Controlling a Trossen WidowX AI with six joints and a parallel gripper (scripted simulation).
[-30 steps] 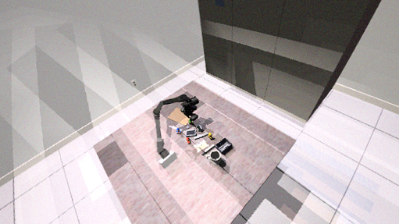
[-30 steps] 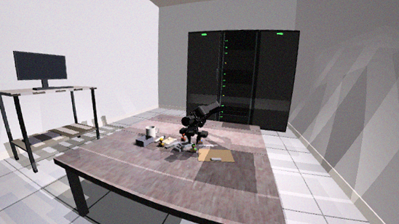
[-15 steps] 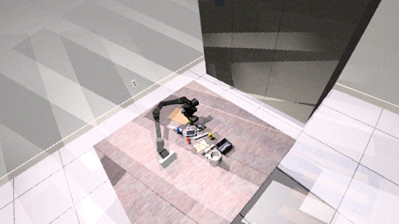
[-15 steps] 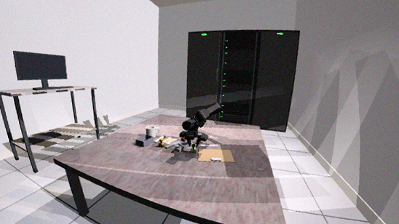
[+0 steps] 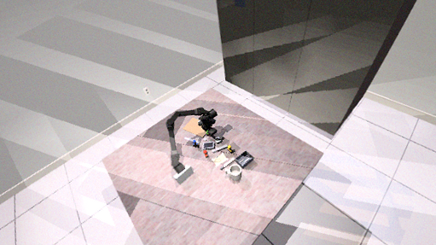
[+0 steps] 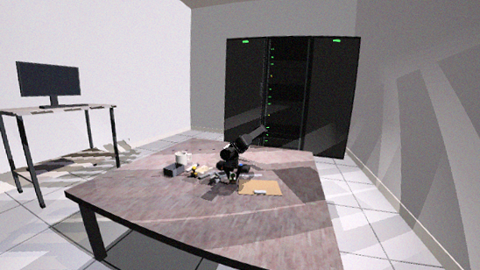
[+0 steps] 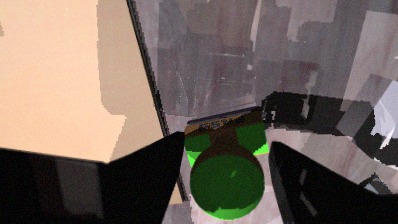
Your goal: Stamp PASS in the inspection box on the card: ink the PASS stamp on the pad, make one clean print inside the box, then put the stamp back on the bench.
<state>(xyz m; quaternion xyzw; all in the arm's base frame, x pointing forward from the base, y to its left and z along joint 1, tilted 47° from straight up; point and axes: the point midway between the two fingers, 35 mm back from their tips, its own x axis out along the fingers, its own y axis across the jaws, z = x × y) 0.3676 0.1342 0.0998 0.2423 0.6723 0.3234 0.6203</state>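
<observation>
The PASS stamp lies right at my gripper tip. The rest, counted from my gripper tip: grey bar: 20 mm behind, 180 mm to the right, 20 mm below; then ink pad: 70 mm behind, 90 mm to the right, 20 mm below; then blue-topped stamp: 150 mm behind, 10 mm to the right.
</observation>
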